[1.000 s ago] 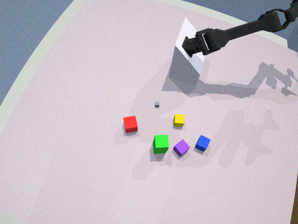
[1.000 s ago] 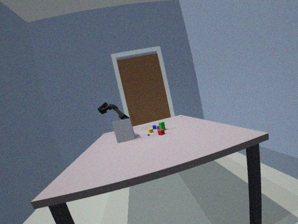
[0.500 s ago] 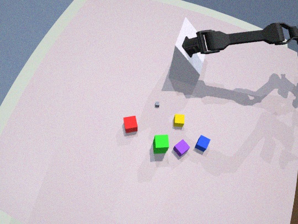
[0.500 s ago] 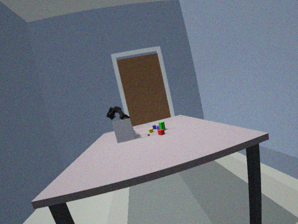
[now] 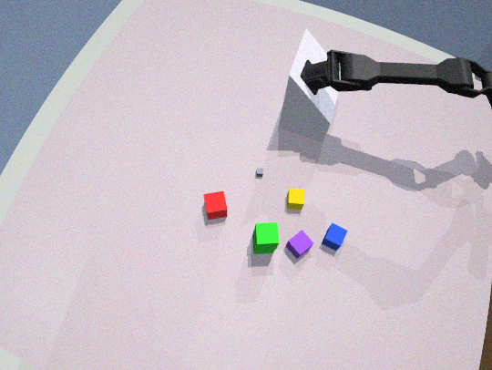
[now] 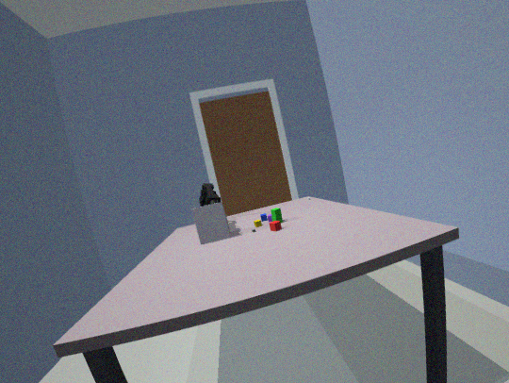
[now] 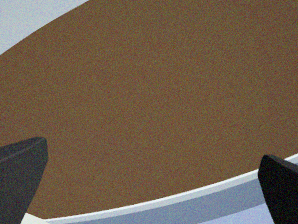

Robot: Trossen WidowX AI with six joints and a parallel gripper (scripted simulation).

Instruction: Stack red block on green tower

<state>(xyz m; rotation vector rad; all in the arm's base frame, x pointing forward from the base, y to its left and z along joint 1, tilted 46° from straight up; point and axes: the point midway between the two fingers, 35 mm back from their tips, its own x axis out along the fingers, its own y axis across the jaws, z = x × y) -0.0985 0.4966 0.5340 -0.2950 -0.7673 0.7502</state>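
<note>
Right now my gripper tip is 86 cm to the left of the red block, 40 cm short of it and 15 cm above it. Also, from my gripper tip: yellow block (70 cm to the right, 32 cm ahead, 15 cm below); blue block (58 cm to the right, 37 cm ahead, 15 cm below); purple block (66 cm to the right, 42 cm ahead, 15 cm below).
</note>
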